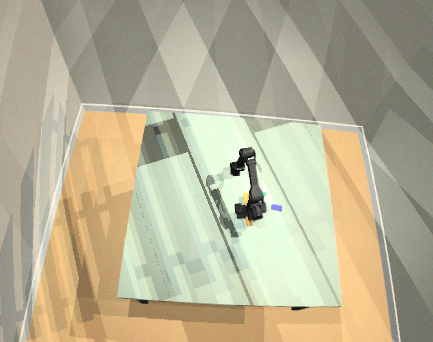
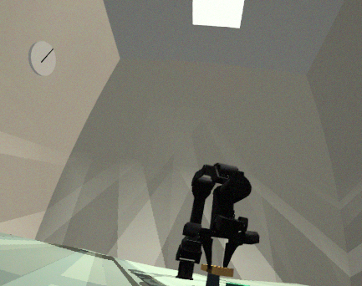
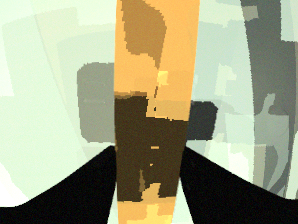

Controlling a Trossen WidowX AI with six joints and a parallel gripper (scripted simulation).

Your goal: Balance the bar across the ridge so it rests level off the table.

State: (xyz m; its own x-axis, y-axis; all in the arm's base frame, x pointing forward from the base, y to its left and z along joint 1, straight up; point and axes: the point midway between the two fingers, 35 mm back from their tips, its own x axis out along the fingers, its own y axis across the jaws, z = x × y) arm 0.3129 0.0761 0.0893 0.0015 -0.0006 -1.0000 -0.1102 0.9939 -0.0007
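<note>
The bar lies 3 cm behind my gripper tip. Round my gripper tip: blue-purple block (19 cm to the left, 7 cm behind, 5 cm below); then green block (16 cm behind, 9 cm to the left, 5 cm below).
</note>
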